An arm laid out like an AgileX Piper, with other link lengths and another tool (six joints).
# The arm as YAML. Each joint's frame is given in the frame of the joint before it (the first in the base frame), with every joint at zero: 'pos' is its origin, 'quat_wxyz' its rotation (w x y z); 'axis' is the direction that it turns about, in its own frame. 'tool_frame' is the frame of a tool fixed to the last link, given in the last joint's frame.
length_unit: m
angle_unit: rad
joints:
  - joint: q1
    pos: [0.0, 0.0, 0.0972]
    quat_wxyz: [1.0, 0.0, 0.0, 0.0]
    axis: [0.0, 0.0, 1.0]
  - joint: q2
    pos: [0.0, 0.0, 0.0]
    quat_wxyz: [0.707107, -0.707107, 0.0, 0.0]
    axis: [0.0, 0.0, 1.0]
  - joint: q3
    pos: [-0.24, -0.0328, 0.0]
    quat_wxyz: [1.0, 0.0, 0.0, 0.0]
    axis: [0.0, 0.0, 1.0]
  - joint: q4
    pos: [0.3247, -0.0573, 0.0]
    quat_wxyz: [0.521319, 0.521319, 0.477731, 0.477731]
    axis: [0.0, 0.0, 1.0]
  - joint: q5
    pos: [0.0, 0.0, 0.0]
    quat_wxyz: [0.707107, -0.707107, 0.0, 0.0]
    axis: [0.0, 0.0, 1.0]
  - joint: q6
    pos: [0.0, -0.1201, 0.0]
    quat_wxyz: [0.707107, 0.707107, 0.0, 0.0]
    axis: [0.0, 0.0, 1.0]
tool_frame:
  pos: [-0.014, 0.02, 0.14]
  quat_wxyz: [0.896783, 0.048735, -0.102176, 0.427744]
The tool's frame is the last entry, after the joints.
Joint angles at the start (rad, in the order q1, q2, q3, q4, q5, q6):
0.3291 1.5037 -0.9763 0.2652 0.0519 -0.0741
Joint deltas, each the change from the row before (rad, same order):
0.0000 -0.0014 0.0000 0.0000 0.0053 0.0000
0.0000 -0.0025 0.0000 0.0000 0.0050 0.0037
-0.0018 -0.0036 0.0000 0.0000 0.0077 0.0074
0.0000 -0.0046 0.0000 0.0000 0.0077 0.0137
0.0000 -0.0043 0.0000 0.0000 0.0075 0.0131
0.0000 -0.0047 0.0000 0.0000 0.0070 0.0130
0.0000 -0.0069 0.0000 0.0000 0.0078 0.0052
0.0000 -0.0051 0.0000 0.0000 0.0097 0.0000
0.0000 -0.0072 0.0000 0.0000 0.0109 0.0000
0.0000 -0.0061 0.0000 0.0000 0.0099 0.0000
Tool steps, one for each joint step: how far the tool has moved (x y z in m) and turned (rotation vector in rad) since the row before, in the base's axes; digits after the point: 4 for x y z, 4 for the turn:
-0.0007 0.0001 -0.0004 -0.0006 0.0037 0.0013
-0.0006 0.0001 0.0003 0.0028 0.0035 -0.0006
-0.0006 -0.0008 0.0004 0.0057 0.0061 -0.0035
-0.0009 0.0000 0.0010 0.0112 0.0071 -0.0048
-0.0009 0.0000 0.0009 0.0106 0.0070 -0.0045
-0.0008 0.0000 0.0012 0.0107 0.0061 -0.0046
-0.0011 0.0001 0.0022 0.0048 0.0024 -0.0007
-0.0014 0.0002 0.0007 -0.0004 0.0044 0.0023
-0.0016 0.0002 0.0016 0.0000 0.0035 0.0026
-0.0015 0.0002 0.0012 -0.0002 0.0036 0.0024

